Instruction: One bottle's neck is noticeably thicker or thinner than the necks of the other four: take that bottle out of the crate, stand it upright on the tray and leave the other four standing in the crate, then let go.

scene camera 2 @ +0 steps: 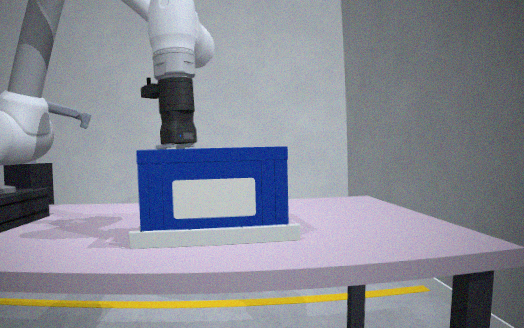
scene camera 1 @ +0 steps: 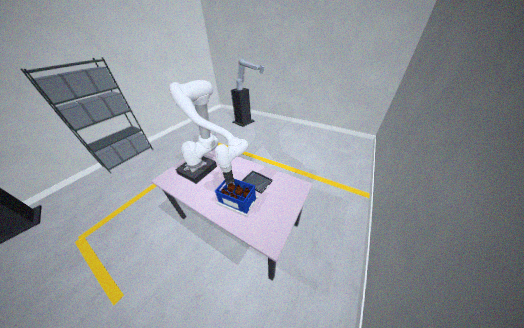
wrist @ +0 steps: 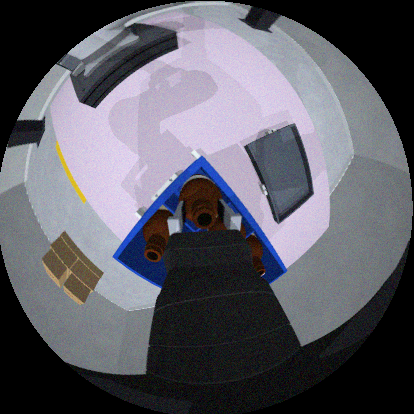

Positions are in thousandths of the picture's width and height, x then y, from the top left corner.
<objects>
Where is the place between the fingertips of my gripper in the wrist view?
487, 499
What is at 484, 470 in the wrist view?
A bottle.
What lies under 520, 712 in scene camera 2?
A pale strip.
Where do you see a bottle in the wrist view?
376, 562
</objects>
